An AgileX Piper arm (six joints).
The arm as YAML. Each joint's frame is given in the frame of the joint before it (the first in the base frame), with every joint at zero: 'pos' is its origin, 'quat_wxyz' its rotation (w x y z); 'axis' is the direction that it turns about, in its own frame. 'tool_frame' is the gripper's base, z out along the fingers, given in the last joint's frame.
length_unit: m
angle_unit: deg
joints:
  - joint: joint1
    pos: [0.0, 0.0, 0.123]
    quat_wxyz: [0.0, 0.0, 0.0, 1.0]
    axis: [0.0, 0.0, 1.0]
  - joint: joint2
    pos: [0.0, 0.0, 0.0]
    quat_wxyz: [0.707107, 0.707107, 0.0, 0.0]
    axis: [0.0, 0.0, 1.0]
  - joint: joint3
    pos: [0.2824, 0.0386, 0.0]
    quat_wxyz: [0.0, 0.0, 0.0, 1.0]
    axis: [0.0, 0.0, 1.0]
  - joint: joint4
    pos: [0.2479, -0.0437, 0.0]
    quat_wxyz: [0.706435, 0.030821, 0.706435, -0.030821]
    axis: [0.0, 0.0, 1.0]
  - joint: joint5
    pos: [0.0, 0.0, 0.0]
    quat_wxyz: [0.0, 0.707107, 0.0, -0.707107]
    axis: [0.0, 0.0, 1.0]
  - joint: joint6
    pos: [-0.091, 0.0, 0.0]
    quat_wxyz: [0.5, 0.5, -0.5, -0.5]
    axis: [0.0, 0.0, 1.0]
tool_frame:
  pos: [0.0, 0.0, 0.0]
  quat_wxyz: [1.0, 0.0, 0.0, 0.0]
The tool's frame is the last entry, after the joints.
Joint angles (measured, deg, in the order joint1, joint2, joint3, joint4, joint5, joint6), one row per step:
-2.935 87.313 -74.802 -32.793 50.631 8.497
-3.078 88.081 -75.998 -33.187 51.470 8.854
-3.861 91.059 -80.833 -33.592 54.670 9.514
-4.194 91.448 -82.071 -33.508 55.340 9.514
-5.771 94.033 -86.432 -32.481 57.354 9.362
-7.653 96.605 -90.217 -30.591 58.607 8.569
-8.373 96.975 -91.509 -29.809 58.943 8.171
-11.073 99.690 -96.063 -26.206 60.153 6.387
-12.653 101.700 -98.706 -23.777 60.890 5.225
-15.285 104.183 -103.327 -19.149 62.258 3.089
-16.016 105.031 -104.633 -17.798 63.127 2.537
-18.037 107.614 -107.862 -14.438 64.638 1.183
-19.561 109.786 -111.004 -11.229 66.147 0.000
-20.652 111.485 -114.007 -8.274 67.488 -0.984
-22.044 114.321 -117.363 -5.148 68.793 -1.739
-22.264 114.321 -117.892 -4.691 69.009 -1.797
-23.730 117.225 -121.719 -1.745 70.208 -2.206
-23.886 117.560 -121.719 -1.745 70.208 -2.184
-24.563 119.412 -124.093 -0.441 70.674 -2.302
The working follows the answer.
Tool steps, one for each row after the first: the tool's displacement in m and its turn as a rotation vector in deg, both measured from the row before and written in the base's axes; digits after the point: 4 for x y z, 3 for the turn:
0.0031 -0.0018 0.0016 -0.249 0.138 -0.806
0.0117 -0.0074 0.0060 -0.212 0.539 -2.971
0.0016 -0.0024 0.0036 0.032 -0.294 -0.709
0.0097 -0.0103 0.0048 0.876 -0.094 -2.623
0.0092 -0.0114 0.0012 1.480 0.034 -2.015
0.0011 -0.0040 0.0036 0.508 -0.536 -0.604
0.0086 -0.0155 0.0026 2.645 -0.502 -1.889
0.0063 -0.0094 -0.0019 1.894 0.075 -0.920
0.0065 -0.0146 0.0033 3.391 -1.025 -1.192
0.0016 -0.0041 -0.0005 1.181 0.211 -0.458
0.0059 -0.0125 -0.0044 2.906 0.306 -1.038
0.0051 -0.0090 -0.0021 2.729 -0.147 -0.543
0.0042 -0.0058 0.0008 2.378 -0.688 -0.124
0.0074 -0.0095 -0.0061 2.869 -0.200 -0.468
-0.0005 -0.0009 0.0024 0.278 -0.447 -0.122
0.0070 -0.0107 -0.0045 2.619 -0.790 -0.714
0.0007 -0.0016 -0.0026 0.145 0.302 -0.175
0.0049 -0.0060 -0.0032 1.100 -0.554 -0.369

Tool pose at each row, in the base's axes (x y z in m, rotation vector in deg; rounded; the steps above come from the unrounded poses):
0.3239 -0.0548 0.3297 -3.058 143.058 -37.863
0.3270 -0.0566 0.3313 -2.193 143.254 -38.524
0.3388 -0.0640 0.3373 1.269 144.192 -40.079
0.3403 -0.0664 0.3409 2.275 144.031 -40.269
0.3500 -0.0767 0.3457 5.931 144.609 -40.197
0.3593 -0.0882 0.3469 9.002 145.404 -39.133
0.3603 -0.0922 0.3505 10.111 145.133 -38.596
0.3689 -0.1077 0.3531 13.593 145.745 -35.869
0.3752 -0.1171 0.3512 15.419 146.527 -33.847
0.3817 -0.1317 0.3545 18.358 146.709 -29.712
0.3833 -0.1358 0.3540 19.330 147.288 -28.444
0.3893 -0.1483 0.3495 21.646 148.452 -25.198
0.3943 -0.1573 0.3475 23.310 149.083 -21.839
0.3986 -0.1632 0.3483 24.341 149.064 -18.618
0.4060 -0.1726 0.3422 25.956 149.534 -15.014
0.4055 -0.1735 0.3446 26.220 149.146 -14.564
0.4125 -0.1842 0.3401 28.074 148.849 -11.194
0.4131 -0.1858 0.3375 28.362 149.139 -11.155
0.4180 -0.1918 0.3342 29.216 148.761 -9.693

